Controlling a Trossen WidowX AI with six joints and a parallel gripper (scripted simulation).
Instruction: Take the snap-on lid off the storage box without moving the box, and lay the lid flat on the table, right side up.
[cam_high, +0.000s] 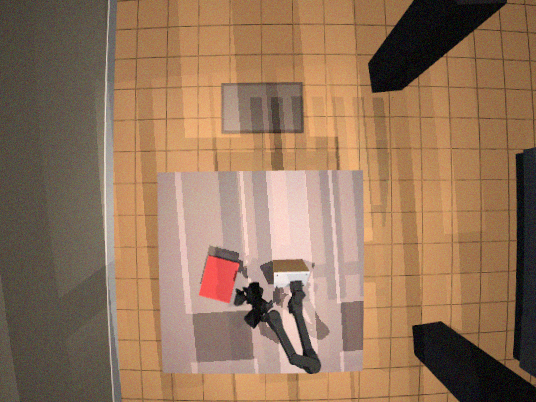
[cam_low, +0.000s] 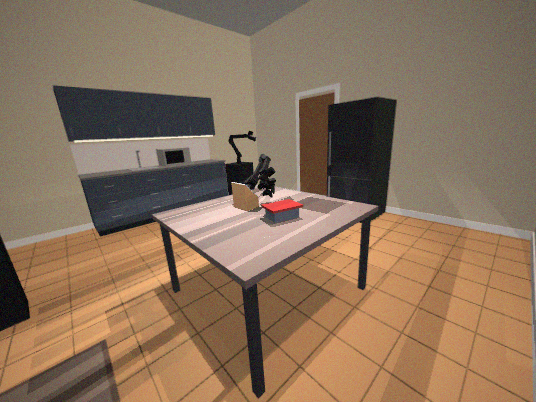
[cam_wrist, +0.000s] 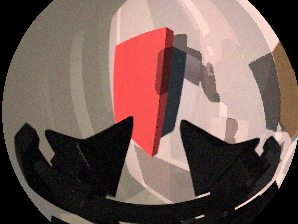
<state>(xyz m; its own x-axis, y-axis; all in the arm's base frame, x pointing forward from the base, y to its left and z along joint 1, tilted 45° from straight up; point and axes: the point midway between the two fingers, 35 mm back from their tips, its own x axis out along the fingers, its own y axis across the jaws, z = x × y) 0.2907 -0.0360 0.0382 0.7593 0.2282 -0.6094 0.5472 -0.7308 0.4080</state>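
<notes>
Now: the red lid 120 mm ahead of my gripper tip, 50 mm to the right of it and 40 mm below it. The rest, counted from my gripper tip: storage box 120 mm ahead, 50 mm to the right, 90 mm below.
</notes>
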